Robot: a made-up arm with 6 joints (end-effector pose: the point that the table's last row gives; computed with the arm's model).
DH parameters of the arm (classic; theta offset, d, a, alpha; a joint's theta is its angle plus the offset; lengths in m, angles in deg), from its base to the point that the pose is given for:
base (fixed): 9.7 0 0.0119 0
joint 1: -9.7 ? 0.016 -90
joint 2: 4.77 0 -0.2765 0
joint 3: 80.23 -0.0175 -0.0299 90
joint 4: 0 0.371 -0.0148 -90
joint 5: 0 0.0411 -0.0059 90
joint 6: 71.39 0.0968 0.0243 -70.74
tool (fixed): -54.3 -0.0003 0 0
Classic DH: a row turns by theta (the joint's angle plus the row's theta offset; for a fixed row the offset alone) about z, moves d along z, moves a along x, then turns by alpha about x.
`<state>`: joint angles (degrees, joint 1 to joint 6).
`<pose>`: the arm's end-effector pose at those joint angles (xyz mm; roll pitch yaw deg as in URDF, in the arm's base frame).
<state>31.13 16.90 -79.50 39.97 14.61 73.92</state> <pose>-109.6 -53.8 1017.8 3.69 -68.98 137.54</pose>
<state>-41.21 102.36 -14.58 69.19 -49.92 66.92</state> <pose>152.1 -246.4 318.5 77.50 11.04 -71.46</pose>
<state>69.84 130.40 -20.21 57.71 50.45 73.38</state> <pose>15.9 155.1 195.2 -135.97 51.24 154.24</pose>
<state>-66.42 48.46 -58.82 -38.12 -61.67 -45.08</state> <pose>184.1 -192.7 854.6 -102.74 -31.05 -49.93</pose>
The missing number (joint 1, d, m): 0.4508
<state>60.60 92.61 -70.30 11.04 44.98 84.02</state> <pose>218.7 449.8 594.7 106.87 22.99 95.32</pose>
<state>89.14 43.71 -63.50 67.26 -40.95 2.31</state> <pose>78.4 187.6 952.5 45.27 -56.02 90.91</pose>
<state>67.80 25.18 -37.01 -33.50 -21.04 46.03</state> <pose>20.8 211.9 768.1 -17.05 -6.19 112.77</pose>
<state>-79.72 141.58 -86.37 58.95 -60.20 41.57</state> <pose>46.6 -614.6 381.2 59.56 -15.24 -93.56</pose>
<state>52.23 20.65 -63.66 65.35 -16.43 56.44</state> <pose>44.2 -35.3 983.9 -120.78 -84.61 -84.90</pose>
